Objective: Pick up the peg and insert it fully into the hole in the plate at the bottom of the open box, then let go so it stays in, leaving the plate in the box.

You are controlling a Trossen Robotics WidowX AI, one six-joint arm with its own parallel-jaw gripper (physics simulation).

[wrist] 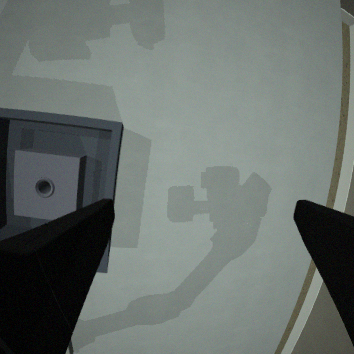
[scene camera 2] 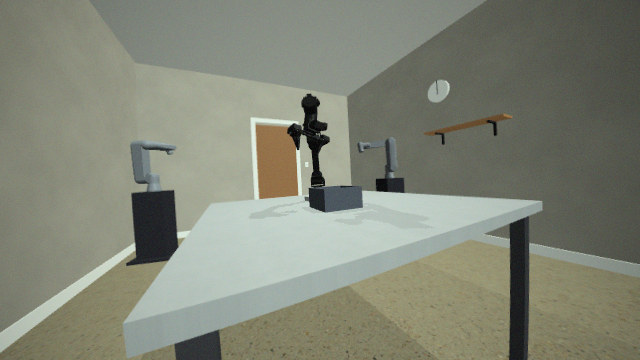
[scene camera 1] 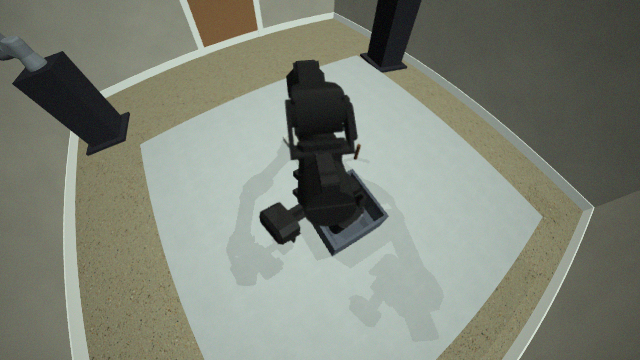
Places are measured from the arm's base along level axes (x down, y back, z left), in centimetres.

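Pixels of known places: gripper, fingertip midpoint: (wrist: pixel 206 209) (scene camera 2: pixel 307 153) (scene camera 1: pixel 310 228).
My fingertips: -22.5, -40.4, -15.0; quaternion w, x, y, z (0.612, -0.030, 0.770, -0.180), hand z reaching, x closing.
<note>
Behind a point stands the place of what it marks, as x, y, z.
The peg (scene camera 1: pixel 357 151) {-2.3, -14.8, 14.3} is a small orange-brown stick on the table, behind the box and beside the arm in scene camera 1. The open grey-blue box (scene camera 1: pixel 361 235) {-3.7, -43.1, -0.1} (scene camera 2: pixel 344 199) {-1.7, -43.1, -0.2} (wrist: pixel 60 118) {-6.8, -42.9, -2.9} stands on the table, partly under the arm. The pale plate (wrist: pixel 65 175) {-2.8, -35.9, -4.0} lies in the box with its round hole (wrist: pixel 44 187) {-0.9, -33.0, -0.8} facing up and no peg in it; the left finger hides part of the box. My gripper (scene camera 2: pixel 298 147) {-22.5, -40.4, -15.0} (wrist: pixel 206 209) {-22.5, -40.4, -15.0} is open and empty, high above the table and beside the box. The peg does not show in the wrist view.
The white table (scene camera 1: pixel 225 175) {2.9, -2.0, -34.3} (scene camera 2: pixel 250 250) {2.9, -77.3, -36.9} carries shadows of the arm. A thin pale object beside the arm's base is mostly hidden in scene camera 1. Dark pedestals (scene camera 1: pixel 70 100) (scene camera 2: pixel 154 225) with grey arms stand away from the table.
</note>
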